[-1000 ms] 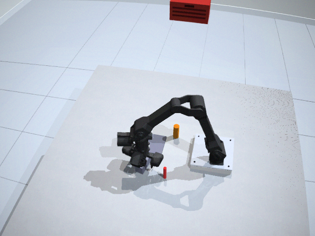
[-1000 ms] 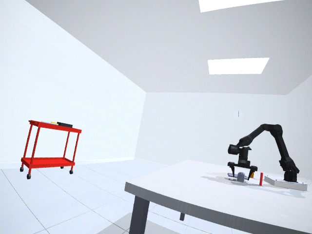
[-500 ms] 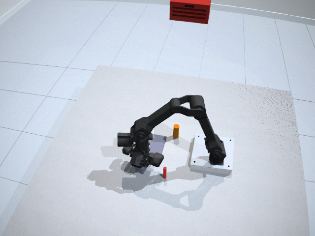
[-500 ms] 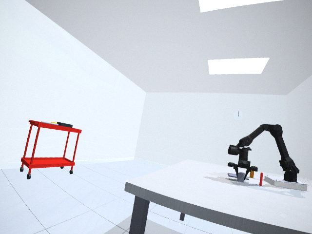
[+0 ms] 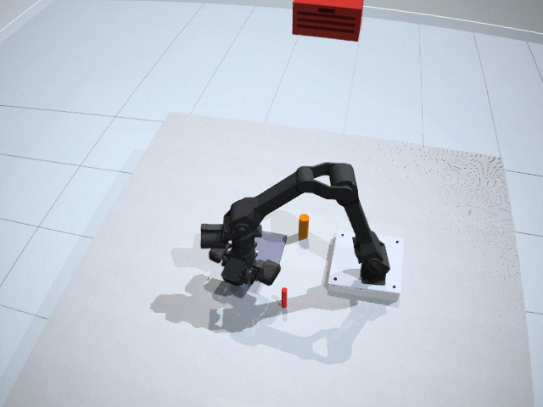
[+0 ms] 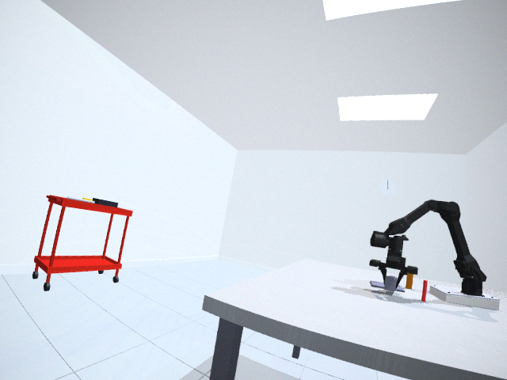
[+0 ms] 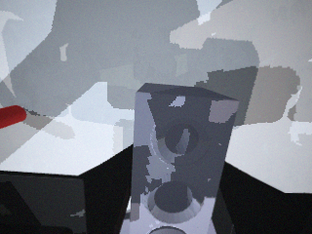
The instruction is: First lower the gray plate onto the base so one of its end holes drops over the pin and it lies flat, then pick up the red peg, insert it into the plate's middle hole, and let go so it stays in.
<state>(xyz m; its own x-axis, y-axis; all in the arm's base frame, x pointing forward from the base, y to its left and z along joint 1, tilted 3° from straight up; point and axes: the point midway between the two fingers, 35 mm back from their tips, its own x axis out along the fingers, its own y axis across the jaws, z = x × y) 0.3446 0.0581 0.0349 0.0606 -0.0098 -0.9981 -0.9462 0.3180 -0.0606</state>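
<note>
Right now my gripper tip is 120 mm to the left of the square base, 20 mm above it and 10 mm past it. The rest, counted from my gripper tip: orange cylinder (200 mm to the right, 140 mm behind, 20 mm above); red peg (110 mm behind, 50 mm to the left, 20 mm above); gray plate (30 mm above).
</note>
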